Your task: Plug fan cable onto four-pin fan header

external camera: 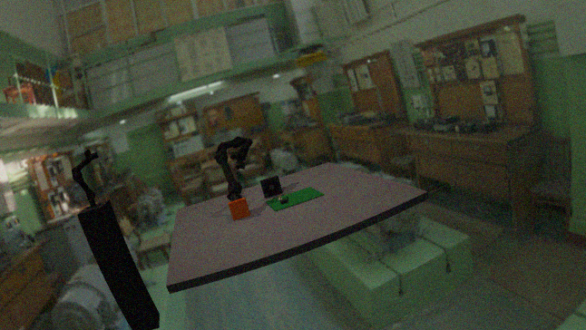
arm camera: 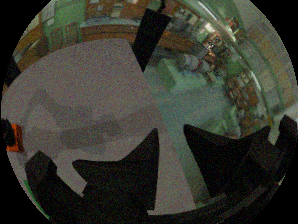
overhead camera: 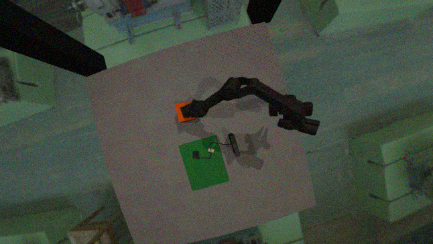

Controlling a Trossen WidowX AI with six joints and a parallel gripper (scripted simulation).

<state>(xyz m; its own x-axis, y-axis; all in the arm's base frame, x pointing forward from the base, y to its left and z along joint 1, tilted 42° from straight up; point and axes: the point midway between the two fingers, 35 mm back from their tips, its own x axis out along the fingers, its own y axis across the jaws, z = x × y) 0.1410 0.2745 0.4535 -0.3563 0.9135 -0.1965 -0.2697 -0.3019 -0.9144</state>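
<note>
Right now my gripper tip is 120 mm short of the dark fan plug, 570 mm to the left of it and 180 mm above it. Also, from my gripper tip: green board: 200 mm ahead, 540 mm to the right, 200 mm below; then dark fan: 130 mm ahead, 340 mm to the right, 130 mm below.
</note>
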